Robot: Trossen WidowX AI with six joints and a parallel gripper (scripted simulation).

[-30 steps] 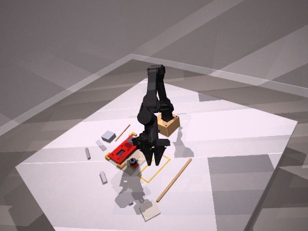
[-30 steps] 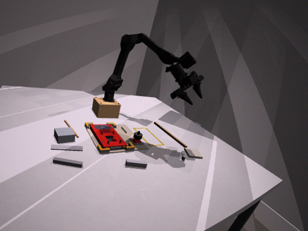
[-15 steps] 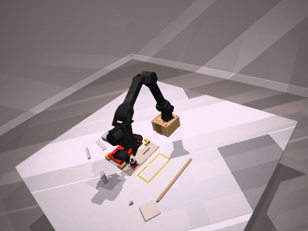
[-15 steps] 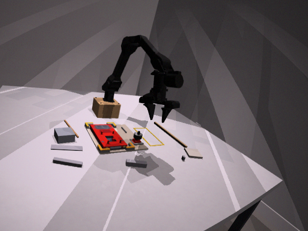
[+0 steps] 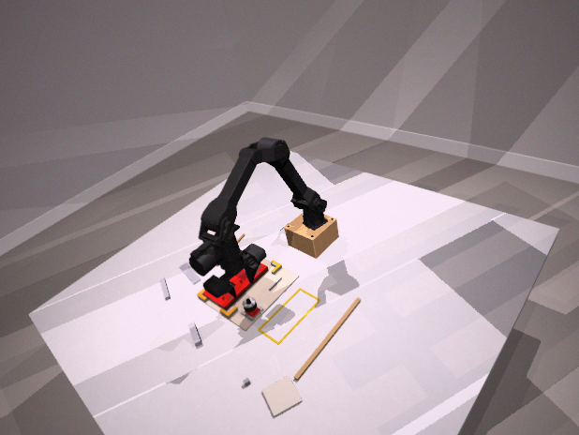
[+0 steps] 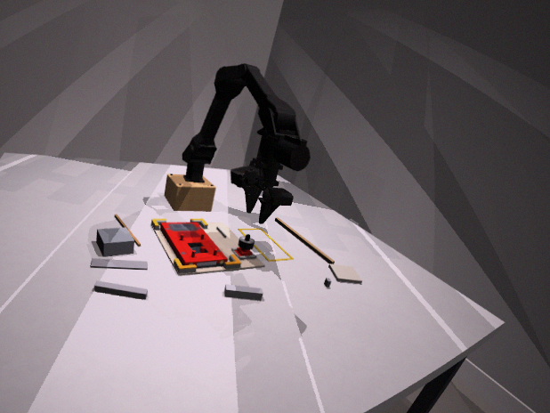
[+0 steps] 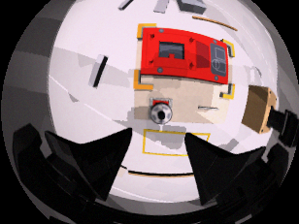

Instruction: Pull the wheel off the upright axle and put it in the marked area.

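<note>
The wheel is 7 cm below my gripper tip. The rest, counted from my gripper tip: small cube (13 cm ahead, 18 cm to the left, 10 cm below); axle (8 cm below); long wooden stick (11 cm behind, 23 cm to the left, 11 cm below).
</note>
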